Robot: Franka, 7 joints.
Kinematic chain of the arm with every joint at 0, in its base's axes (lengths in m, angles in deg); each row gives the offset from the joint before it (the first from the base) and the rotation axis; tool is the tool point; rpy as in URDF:
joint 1: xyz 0 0 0.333 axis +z
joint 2: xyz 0 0 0 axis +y
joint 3: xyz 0 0 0.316 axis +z
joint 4: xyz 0.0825 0 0 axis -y
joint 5: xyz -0.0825 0 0.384 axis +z
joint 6: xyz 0 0 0 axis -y
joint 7: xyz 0.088 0 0 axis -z
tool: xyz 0 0 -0.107 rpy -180 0 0
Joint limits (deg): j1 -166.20..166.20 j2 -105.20..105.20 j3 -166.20..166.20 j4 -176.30..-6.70 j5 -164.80..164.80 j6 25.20..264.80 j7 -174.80..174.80
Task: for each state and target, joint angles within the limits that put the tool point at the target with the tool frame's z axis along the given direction. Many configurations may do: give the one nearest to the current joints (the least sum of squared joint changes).
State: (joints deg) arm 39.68 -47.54 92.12 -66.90 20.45 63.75 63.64
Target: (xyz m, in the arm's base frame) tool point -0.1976 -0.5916 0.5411 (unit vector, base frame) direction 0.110 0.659 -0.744
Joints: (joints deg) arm 94.35 -52.66 115.63 -33.01 27.38 32.57 63.64
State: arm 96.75 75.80 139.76 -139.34 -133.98 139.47 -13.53
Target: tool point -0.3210 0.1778 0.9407 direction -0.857 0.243 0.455
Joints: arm 94.51 73.97 151.44 -95.47 -130.85 131.65 -13.53
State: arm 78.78 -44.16 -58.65 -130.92 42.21 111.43 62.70
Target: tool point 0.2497 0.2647 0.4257 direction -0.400 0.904 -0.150
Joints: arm 85.81 -46.17 -43.66 -158.15 70.69 134.00 62.70
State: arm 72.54 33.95 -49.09 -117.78 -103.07 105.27 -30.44
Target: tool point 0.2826 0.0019 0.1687 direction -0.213 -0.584 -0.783
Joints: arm 64.02 -3.52 -61.70 -165.80 -54.89 131.11 -30.44
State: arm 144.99 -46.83 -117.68 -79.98 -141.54 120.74 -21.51
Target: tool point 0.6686 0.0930 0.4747 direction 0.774 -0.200 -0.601
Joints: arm 124.38 -54.21 -91.60 -99.20 -105.13 121.34 -21.51
